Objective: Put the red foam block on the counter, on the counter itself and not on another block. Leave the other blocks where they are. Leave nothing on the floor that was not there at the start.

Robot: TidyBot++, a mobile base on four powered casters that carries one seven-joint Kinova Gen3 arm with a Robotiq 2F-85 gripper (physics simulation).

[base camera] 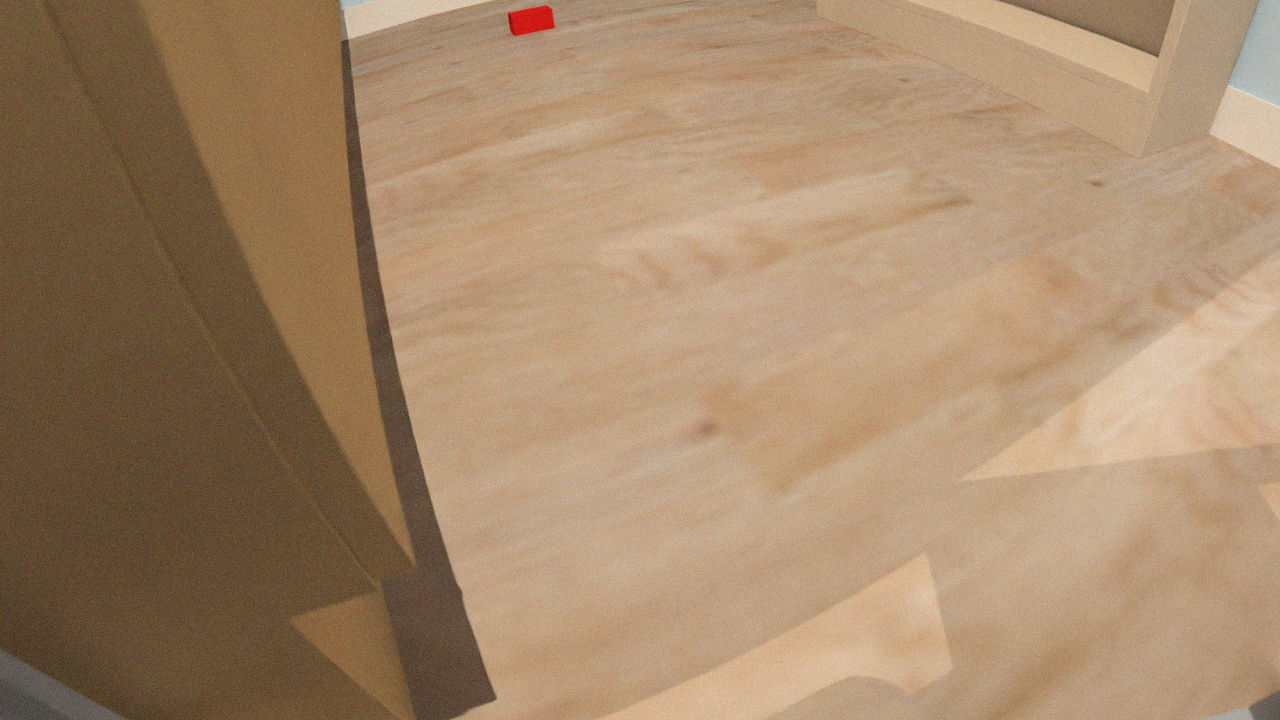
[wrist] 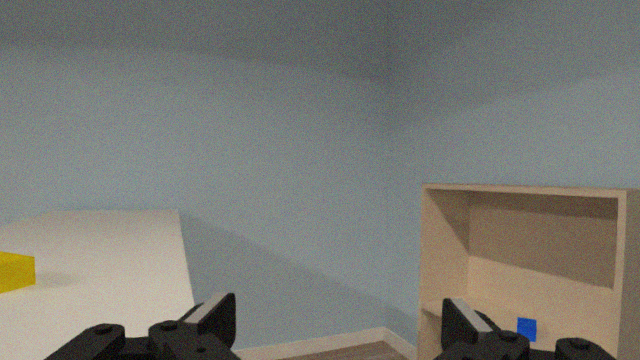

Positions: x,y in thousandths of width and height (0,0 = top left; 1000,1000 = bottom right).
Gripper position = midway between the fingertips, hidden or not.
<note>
In view: the gripper (wrist: 527,888), a counter (base camera: 161,702) and a wooden shelf unit (wrist: 870,707).
The counter also shows in the wrist view (wrist: 201,743).
</note>
